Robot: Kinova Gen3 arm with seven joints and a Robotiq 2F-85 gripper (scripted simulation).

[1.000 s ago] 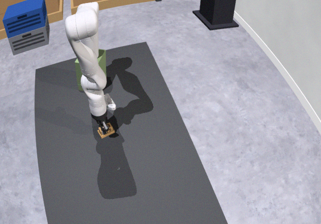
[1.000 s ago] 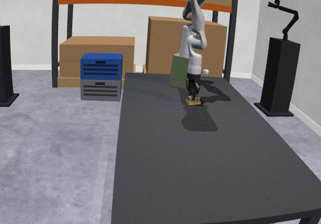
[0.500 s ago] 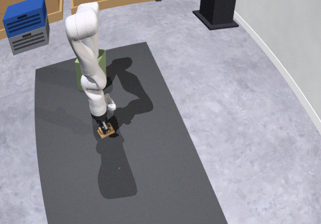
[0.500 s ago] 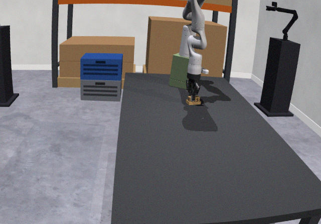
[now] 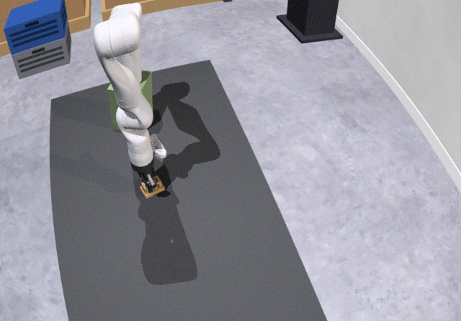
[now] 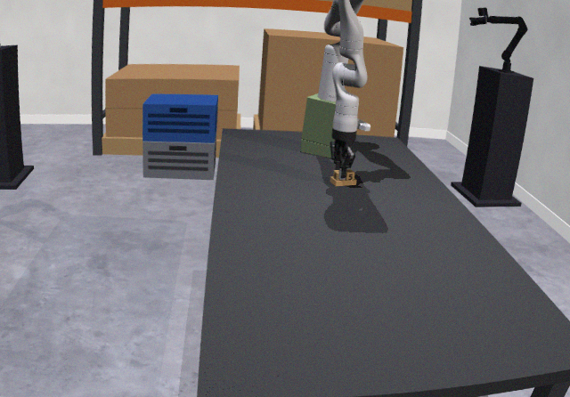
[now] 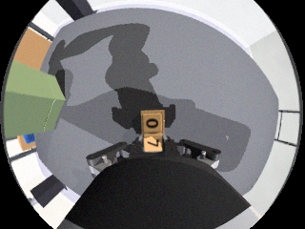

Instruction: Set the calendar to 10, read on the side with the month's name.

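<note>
The wooden calendar tray is 30 mm below my hand and 10 mm to the left of it.
</note>
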